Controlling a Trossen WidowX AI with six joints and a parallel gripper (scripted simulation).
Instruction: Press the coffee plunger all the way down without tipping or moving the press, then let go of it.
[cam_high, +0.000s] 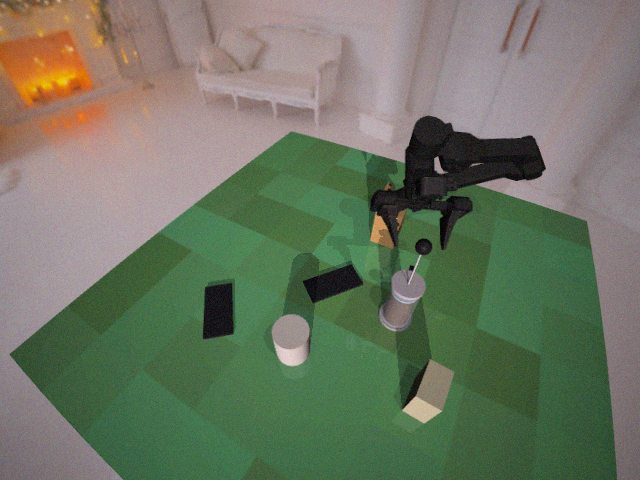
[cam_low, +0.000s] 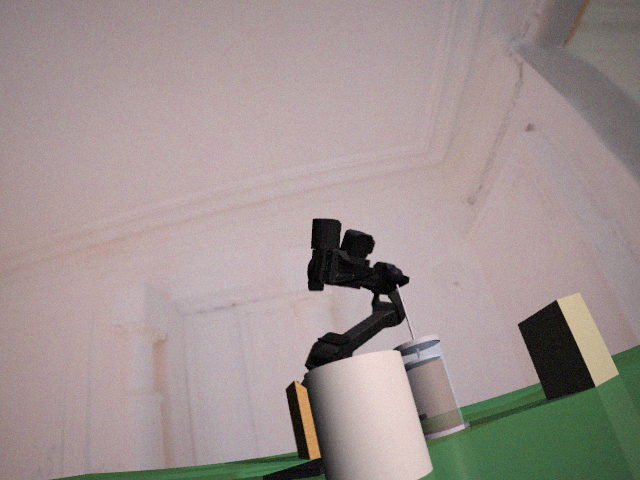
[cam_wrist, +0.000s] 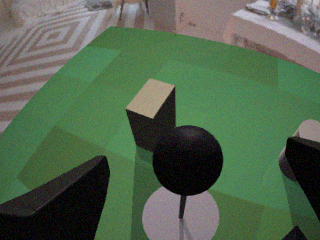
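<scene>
My gripper tip is now 13 cm above the coffee press, 2 cm past it and 1 cm to the right of it. Also, from my gripper tip: white cylinder: 22 cm below, 20 cm to the right, 17 cm ahead.
</scene>
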